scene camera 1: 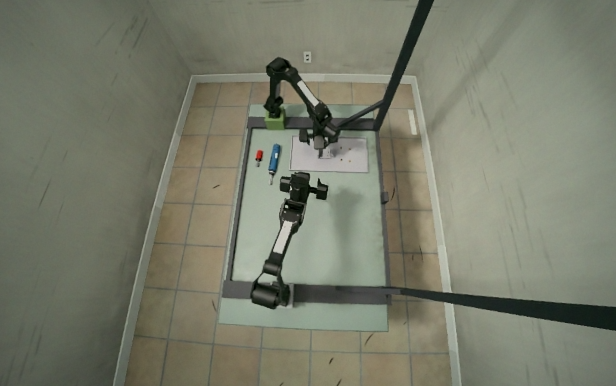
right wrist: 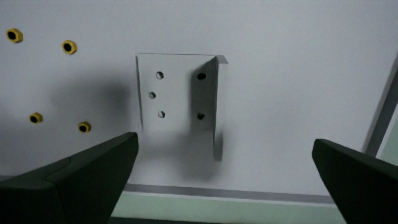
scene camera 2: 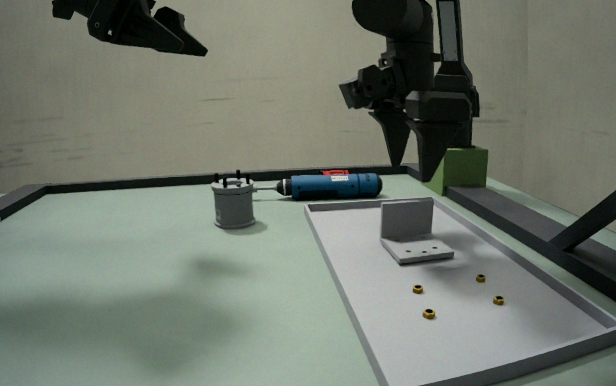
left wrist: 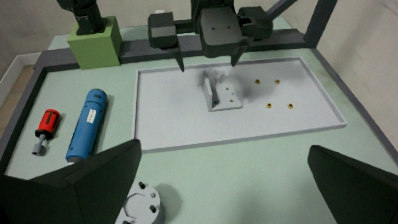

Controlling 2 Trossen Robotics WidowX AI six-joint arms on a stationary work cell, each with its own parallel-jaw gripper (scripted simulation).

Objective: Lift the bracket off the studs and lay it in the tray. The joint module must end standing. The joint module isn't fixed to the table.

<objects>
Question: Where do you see a tray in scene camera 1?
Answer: At 353, 153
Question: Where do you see a grey L-shaped bracket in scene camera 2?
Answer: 405, 226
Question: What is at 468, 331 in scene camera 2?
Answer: A tray.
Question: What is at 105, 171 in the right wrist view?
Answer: The right gripper.
</objects>
